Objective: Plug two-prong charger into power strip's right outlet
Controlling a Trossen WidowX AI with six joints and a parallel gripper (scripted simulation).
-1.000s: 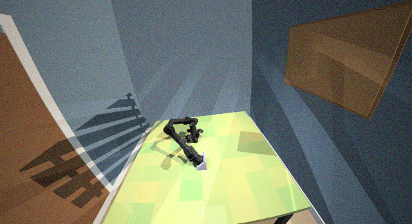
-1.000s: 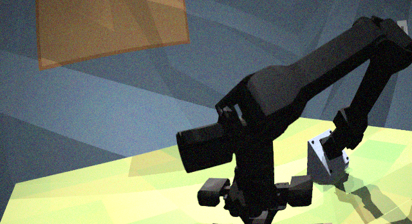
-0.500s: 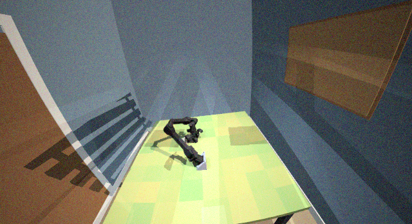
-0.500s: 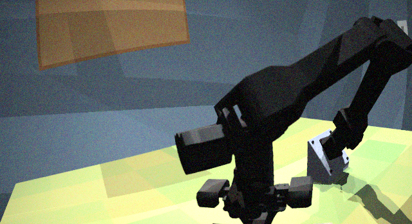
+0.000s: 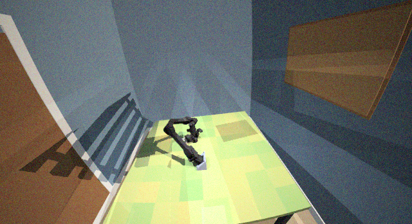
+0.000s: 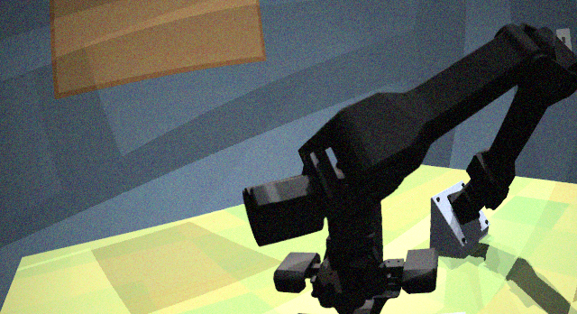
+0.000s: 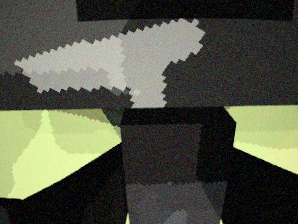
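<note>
Right now my gripper tip is 10 mm to the right of the two-prong charger, 10 mm below it and 10 mm short of it.
</note>
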